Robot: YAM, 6 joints.
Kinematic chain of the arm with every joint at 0, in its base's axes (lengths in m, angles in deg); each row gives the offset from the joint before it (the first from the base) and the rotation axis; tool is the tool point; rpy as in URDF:
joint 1: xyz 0 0 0.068 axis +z
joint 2: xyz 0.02 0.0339 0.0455 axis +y
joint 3: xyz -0.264 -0.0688 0 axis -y
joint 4: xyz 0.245 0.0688 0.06 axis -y
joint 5: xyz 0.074 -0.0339 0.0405 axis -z
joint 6: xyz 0.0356 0 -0.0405 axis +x
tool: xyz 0 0 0 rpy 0 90 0
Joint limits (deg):
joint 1: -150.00..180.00
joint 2: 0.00..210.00
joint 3: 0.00..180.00
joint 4: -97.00..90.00
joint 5: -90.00..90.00
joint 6: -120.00..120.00
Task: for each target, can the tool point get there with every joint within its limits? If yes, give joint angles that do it. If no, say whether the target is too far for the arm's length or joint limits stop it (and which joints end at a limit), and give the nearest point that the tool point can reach.
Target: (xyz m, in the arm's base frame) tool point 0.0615 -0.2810 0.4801
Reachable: yes | joints -84.26 94.92 123.50 -78.08 -68.30 41.72
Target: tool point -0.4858 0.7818 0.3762
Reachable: no: too far | nearest point -0.3276 0.5273 0.2888 | short by 0.312 m
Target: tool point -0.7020 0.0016 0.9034
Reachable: no: too far | nearest point -0.4290 0.0010 0.5872 | short by 0.418 m
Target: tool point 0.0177 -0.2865 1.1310
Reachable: no: too far | nearest point 0.0110 -0.1785 0.7188 | short by 0.426 m
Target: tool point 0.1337 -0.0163 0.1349
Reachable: yes | joints 4.69 89.00 32.01 -76.96 49.80 -49.86
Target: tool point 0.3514 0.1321 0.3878
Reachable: yes | joints 20.38 96.86 68.62 71.63 -2.44 -44.94
